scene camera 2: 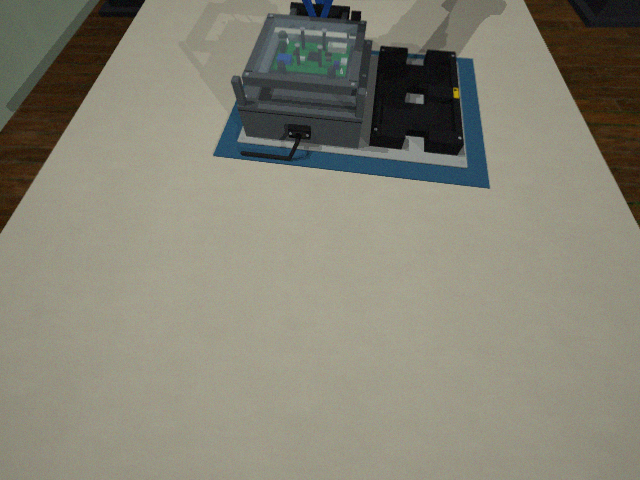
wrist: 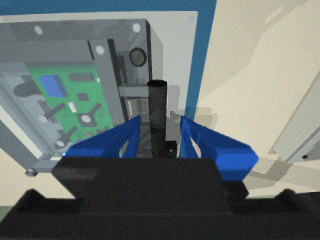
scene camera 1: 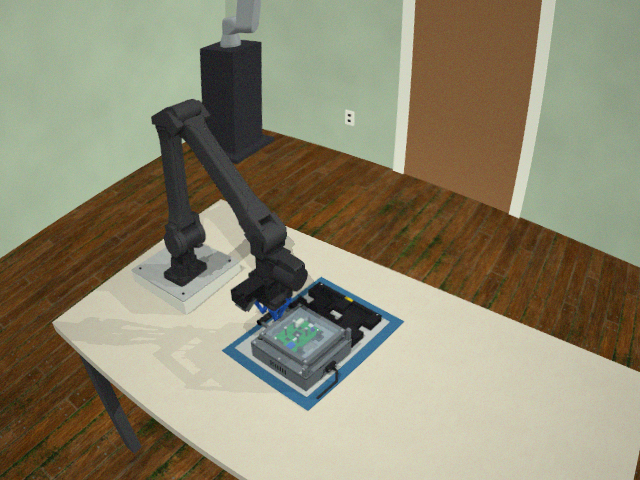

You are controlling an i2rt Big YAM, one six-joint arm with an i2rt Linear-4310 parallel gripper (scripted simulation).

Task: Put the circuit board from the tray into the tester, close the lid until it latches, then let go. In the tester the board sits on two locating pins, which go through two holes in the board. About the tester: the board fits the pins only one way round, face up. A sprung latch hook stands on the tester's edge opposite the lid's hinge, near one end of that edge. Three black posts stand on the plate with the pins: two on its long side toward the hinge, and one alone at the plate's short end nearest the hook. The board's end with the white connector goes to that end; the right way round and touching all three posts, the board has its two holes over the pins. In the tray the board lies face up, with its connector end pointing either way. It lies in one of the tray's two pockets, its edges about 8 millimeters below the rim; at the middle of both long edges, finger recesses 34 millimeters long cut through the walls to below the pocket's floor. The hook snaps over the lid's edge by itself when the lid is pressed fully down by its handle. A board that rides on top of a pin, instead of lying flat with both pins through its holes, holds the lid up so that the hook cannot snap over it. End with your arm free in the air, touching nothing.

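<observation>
The gripper (wrist: 160,120) is visible. A tester lid (scene camera 1: 302,334) is visible too, and the wrist view also shows the lid (wrist: 66,91).
</observation>
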